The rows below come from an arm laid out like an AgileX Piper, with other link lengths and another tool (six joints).
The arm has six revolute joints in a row. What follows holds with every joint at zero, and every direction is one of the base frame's. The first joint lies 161.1 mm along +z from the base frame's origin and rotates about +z. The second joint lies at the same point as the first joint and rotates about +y. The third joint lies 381.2 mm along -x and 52.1 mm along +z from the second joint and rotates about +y. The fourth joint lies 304.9 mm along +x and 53.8 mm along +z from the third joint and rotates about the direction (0.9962, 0, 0.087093). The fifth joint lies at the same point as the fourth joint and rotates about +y. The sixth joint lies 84.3 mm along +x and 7.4 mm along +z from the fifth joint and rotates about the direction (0.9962, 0, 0.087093). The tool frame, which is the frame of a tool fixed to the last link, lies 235.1 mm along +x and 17 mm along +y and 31.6 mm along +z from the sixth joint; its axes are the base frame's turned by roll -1.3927, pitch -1.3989 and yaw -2.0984 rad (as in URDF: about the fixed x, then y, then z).
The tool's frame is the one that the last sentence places.
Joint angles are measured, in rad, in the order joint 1, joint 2, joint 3, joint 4, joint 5, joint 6. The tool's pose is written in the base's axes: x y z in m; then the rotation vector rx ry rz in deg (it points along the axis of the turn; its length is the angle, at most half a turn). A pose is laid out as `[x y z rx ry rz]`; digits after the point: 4 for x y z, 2 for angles.
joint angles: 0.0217 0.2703 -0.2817 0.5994 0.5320 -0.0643
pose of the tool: [0.2409 0.1070 0.2811 -138.63 40.43 -76.63]
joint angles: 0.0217 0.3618 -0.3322 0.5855 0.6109 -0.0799
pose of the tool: [0.2422 0.1177 0.2679 -144.87 37.23 -70.19]
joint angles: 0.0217 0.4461 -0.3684 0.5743 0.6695 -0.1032
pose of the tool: [0.2434 0.1249 0.2533 -150.28 34.17 -64.40]
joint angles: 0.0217 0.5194 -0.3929 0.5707 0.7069 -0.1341
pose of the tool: [0.2451 0.1300 0.2404 -154.40 31.32 -59.73]
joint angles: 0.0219 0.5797 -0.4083 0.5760 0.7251 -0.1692
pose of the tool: [0.2477 0.1340 0.2307 -157.16 28.87 -56.39]
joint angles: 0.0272 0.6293 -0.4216 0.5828 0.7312 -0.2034
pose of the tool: [0.2511 0.1378 0.2249 -158.99 26.37 -54.32]
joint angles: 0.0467 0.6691 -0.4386 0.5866 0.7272 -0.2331
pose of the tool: [0.2550 0.1435 0.2246 -160.02 23.14 -53.71]
